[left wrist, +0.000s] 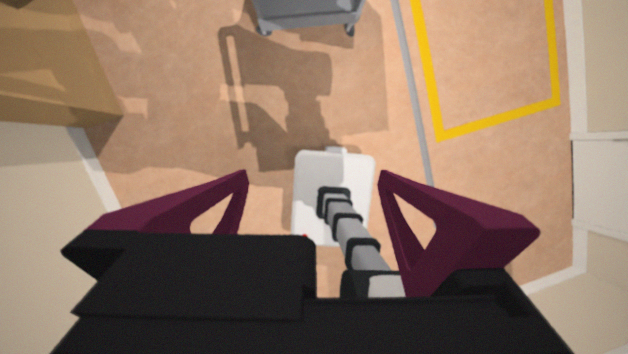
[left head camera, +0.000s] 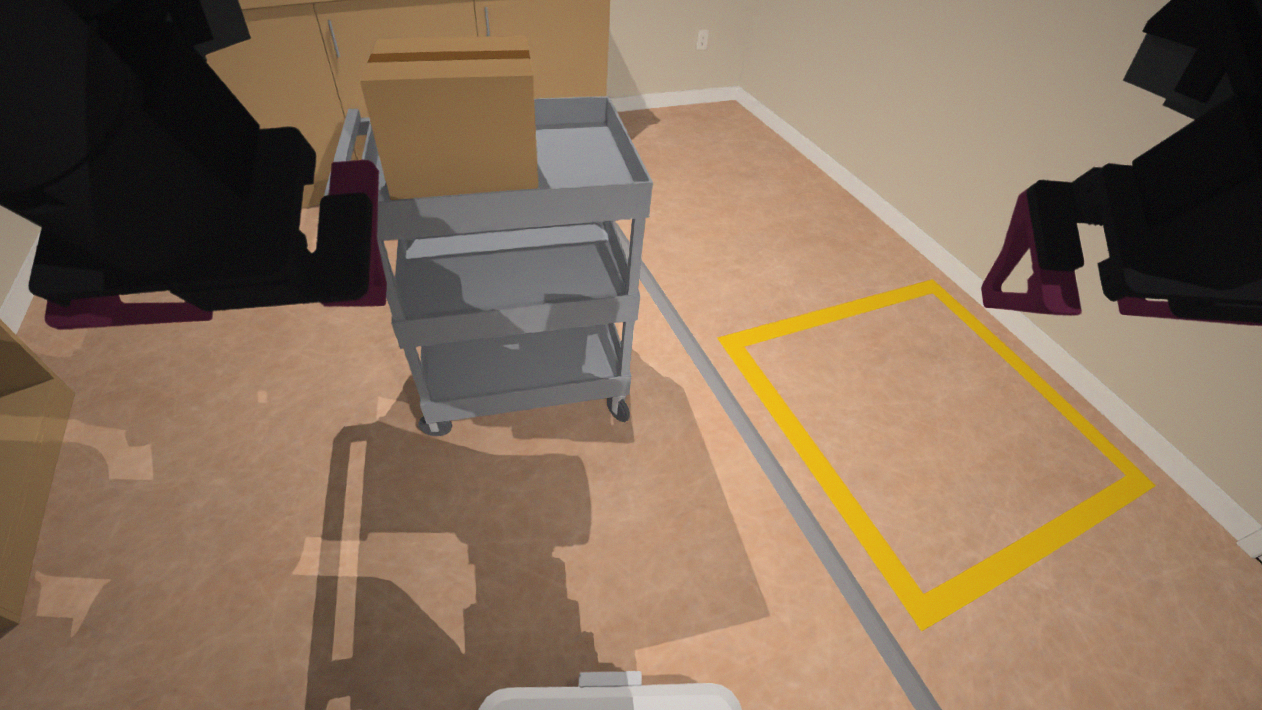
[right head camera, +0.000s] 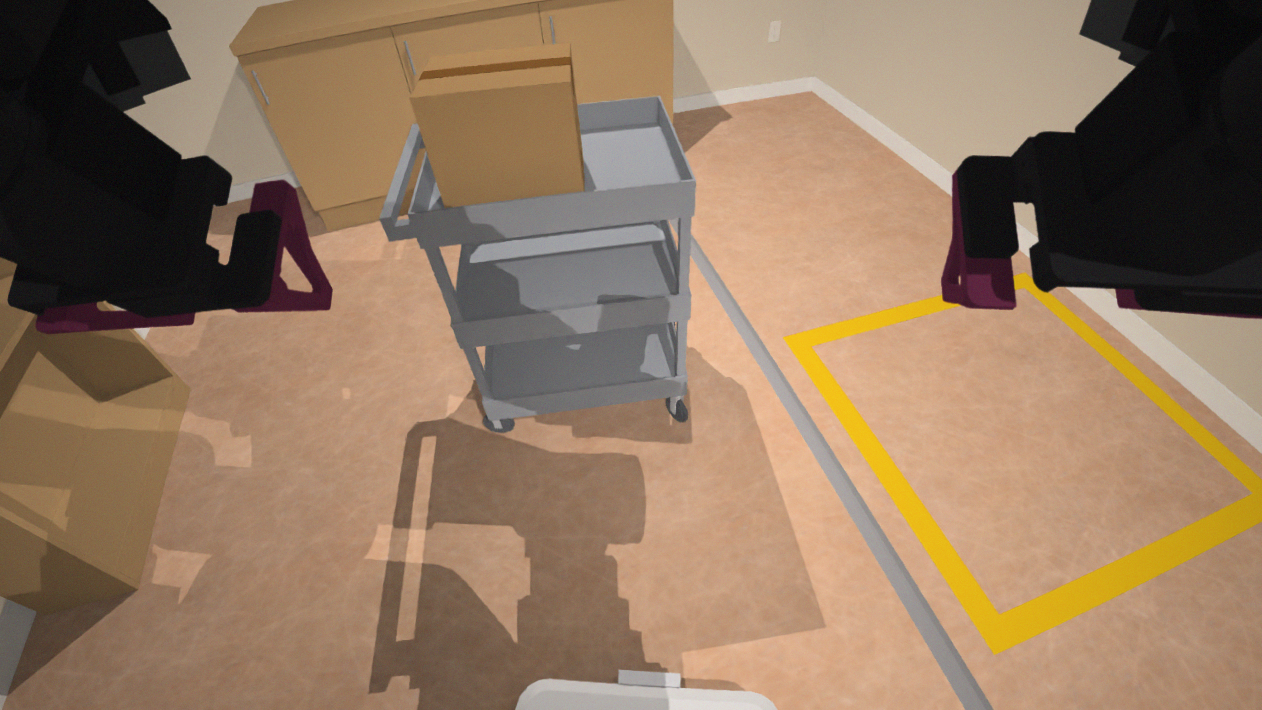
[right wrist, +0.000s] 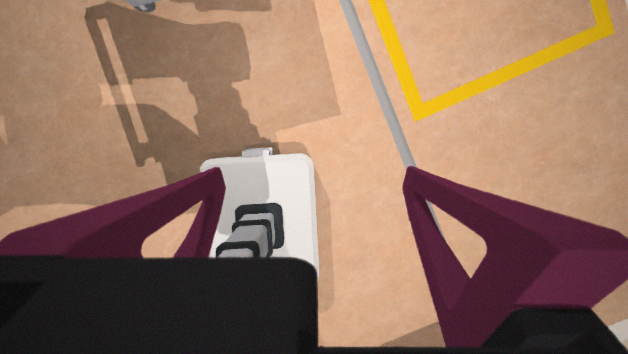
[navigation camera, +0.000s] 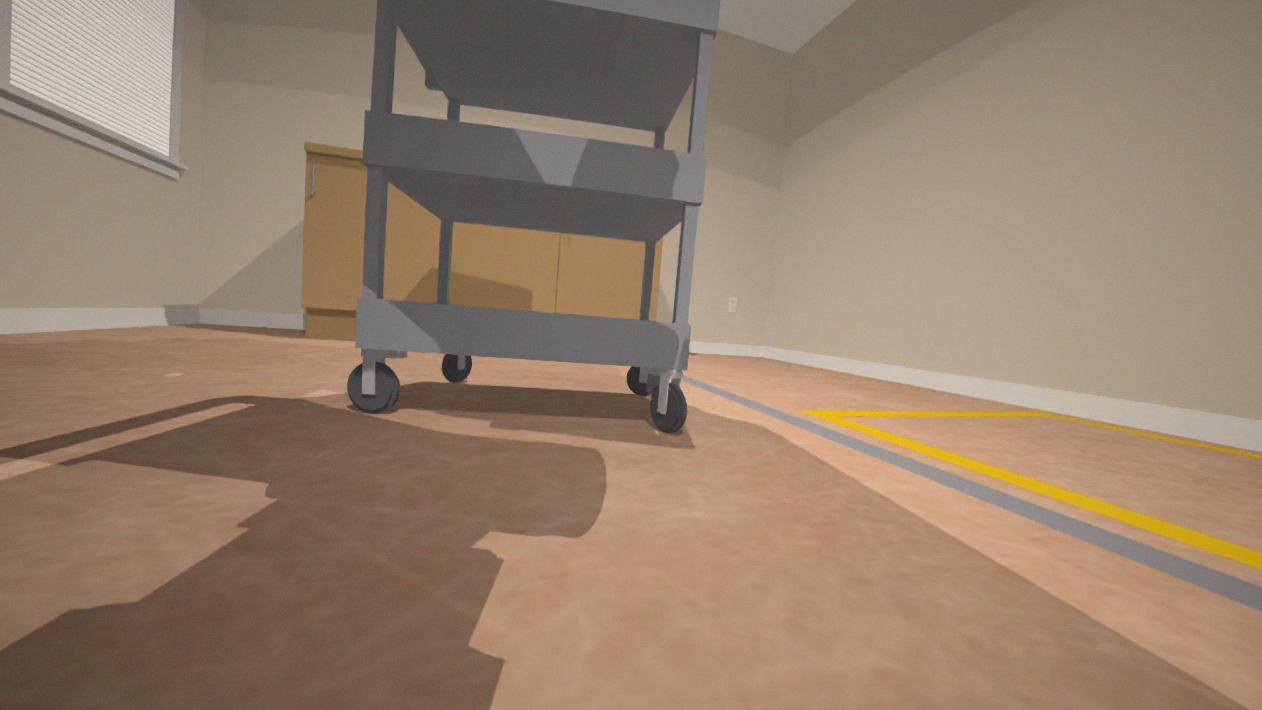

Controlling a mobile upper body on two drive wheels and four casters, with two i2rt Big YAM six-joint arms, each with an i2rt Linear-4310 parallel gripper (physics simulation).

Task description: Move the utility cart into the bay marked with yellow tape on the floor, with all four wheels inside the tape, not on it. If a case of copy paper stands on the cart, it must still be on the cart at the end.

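Places are measured from the left arm's base along level axes (x right, y ahead, z up), in centimetres.
Pixels of known places: left gripper, between the fingertips: (left wrist: 313,177) (left head camera: 296,301) (right head camera: 259,307); right gripper, between the fingertips: (left head camera: 1053,300) (right head camera: 1032,293) (right wrist: 313,177).
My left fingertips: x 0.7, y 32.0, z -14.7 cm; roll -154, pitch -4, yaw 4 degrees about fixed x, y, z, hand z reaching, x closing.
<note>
Behind a point stands the place of what it marks.
The grey three-shelf utility cart (left head camera: 582,203) {x 15.0, y 112.2, z -58.6 cm} (right head camera: 617,204) {x 13.2, y 111.9, z -58.4 cm} (left wrist: 305,20) {x -2.9, y 108.6, z -121.6 cm} (navigation camera: 476,150) {x -11.2, y 107.0, z -91.5 cm} stands ahead, to the left of the yellow tape bay (left head camera: 831,481) {x 93.6, y 91.8, z -141.0 cm} (right head camera: 893,481) {x 92.2, y 94.4, z -141.0 cm} (left wrist: 430,75) {x 92.9, y 95.1, z -141.0 cm} (right wrist: 510,71) {x 159.1, y 70.1, z -141.0 cm} (navigation camera: 1059,492) {x 90.9, y 100.0, z -140.9 cm}. A closed brown case (left head camera: 450,132) {x -11.1, y 113.9, z -44.4 cm} (right head camera: 498,145) {x -10.8, y 114.0, z -45.4 cm} stands on its top shelf, towards the handle (right head camera: 401,189) {x -35.7, y 114.4, z -55.3 cm} at the left. My left gripper (left head camera: 238,304) (right head camera: 207,309) (left wrist: 313,177) {x 0.7, y 32.0, z -14.7 cm} is open and empty; in the left head camera it overlaps the cart's left edge. My right gripper (left head camera: 1098,309) (right head camera: 1072,300) {x 46.1, y 33.2, z -13.9 cm} (right wrist: 313,177) {x 46.1, y 33.2, z -13.9 cm} is open and empty, raised at the right. Neither touches the cart.
A low grey strip (left head camera: 751,432) {x 70.6, y 109.6, z -139.9 cm} (right head camera: 816,437) {x 71.0, y 108.8, z -139.8 cm} (right wrist: 376,75) {x 85.5, y 71.4, z -139.9 cm} runs along the floor between cart and bay. A large cardboard box (left head camera: 26,494) {x -140.4, y 79.3, z -133.2 cm} (right head camera: 97,441) {x -167.2, y 89.7, z -130.9 cm} (left wrist: 45,80) {x -162.6, y 64.1, z -127.8 cm} stands at the left. Wooden cabinets (right head camera: 326,132) {x -125.5, y 224.3, z -90.9 cm} (navigation camera: 330,238) {x -133.8, y 221.0, z -92.3 cm} stand behind the cart. A wall runs close along the bay's right side.
</note>
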